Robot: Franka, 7 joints.
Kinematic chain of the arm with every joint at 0, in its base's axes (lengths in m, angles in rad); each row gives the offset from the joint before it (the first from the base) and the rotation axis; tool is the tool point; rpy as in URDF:
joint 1: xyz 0 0 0.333 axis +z
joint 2: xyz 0 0 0 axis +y
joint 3: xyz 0 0 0.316 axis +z
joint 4: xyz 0.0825 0 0 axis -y
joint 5: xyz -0.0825 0 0.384 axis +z
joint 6: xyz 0 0 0 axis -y
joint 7: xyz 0.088 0 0 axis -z
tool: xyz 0 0 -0.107 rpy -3.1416 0 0
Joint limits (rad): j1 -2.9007..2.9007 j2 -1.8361..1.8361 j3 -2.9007..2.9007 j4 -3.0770..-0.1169 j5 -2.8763..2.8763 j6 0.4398..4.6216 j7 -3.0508..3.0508
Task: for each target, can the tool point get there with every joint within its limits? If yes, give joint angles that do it. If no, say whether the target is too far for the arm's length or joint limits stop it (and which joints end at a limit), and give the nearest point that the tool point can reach.
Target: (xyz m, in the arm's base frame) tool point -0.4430 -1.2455 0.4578
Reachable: no: too far | nearest point -0.2862 -0.8047 0.4136 | short by 0.470 m
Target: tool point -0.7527 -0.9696 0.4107
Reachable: no: too far | nearest point -0.5250 -0.6763 0.3872 | short by 0.372 m
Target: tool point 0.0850 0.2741 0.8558
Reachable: yes | joints -1.4854 -1.4068 0.3702 -2.0058 0.5533 4.2970 -1.4109
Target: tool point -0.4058 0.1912 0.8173
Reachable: yes | joints 1.5441 -0.5674 0.7157 -1.6086 0.5244 1.8489 -0.5626
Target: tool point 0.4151 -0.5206 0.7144
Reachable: yes | joints -1.3410 0.6717 0.6591 -1.0954 -0.6541 3.8383 -1.1495
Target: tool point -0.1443 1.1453 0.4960
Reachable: no: too far | nearest point -0.1062 0.8428 0.4529 | short by 0.308 m
